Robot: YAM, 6 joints.
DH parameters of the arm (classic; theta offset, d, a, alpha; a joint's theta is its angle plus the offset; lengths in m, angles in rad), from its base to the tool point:
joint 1: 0 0.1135 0.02 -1.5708
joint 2: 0 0 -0.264 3.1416
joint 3: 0.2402 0 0.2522 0
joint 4: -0.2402 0 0.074 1.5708
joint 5: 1.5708 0 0 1.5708
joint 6: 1.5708 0.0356 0 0
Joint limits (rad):
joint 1: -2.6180..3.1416
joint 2: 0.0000..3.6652
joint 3: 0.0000..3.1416
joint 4: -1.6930..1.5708
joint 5: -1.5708..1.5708
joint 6: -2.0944..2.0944
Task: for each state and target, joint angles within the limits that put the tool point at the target. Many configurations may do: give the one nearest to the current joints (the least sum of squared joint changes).
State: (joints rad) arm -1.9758 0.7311 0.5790 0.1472 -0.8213 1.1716
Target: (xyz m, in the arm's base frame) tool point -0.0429 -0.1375 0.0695
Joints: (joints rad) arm -2.0305 1.3309 0.1173 0.0813 -0.6865 1.1716
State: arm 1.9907 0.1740 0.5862 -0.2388 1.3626 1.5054
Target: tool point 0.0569 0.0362 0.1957
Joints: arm 1.1213 0.0000 0.1941 -0.5125 1.5041 1.5054
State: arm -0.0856 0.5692 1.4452 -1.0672 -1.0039 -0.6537
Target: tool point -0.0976 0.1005 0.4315
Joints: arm -0.5730 0.2090 1.4922 -1.1580 -1.0882 -0.6537
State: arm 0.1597 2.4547 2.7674 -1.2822 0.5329 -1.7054
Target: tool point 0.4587 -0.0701 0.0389
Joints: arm -0.1134 2.7961 2.2736 -1.5123 0.5220 -1.7054
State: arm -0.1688 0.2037 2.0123 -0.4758 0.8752 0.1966
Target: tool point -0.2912 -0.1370 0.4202
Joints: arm 0.3487 0.0000 1.8211 -0.7159 0.9650 0.1966
